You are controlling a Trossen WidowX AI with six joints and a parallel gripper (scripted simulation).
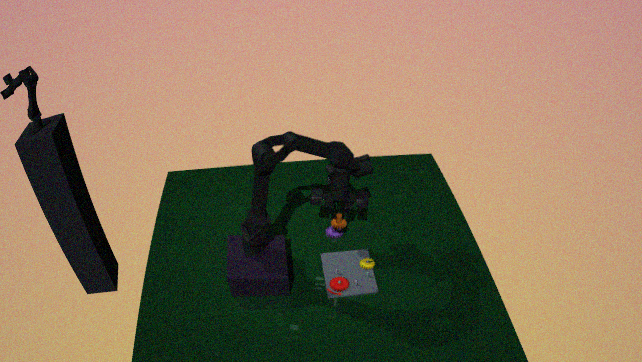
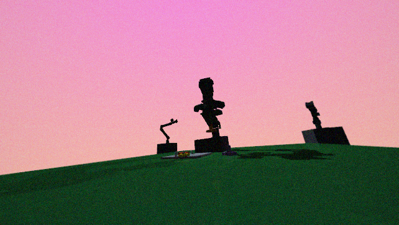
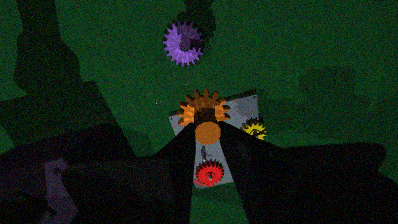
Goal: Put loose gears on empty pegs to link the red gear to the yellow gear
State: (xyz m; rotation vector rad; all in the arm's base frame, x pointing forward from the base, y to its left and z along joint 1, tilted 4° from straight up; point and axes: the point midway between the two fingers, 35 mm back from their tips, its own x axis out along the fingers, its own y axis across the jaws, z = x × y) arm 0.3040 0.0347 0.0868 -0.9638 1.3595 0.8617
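Now: the red gear 6 cm behind my gripper tip, 19 cm to the right of it and 12 cm below it. From my gripper tip the other things lie so: orange gear 1 cm below; then yellow gear 6 cm ahead, 13 cm to the right, 12 cm below; then purple gear 1 cm ahead, 7 cm to the left, 12 cm below.
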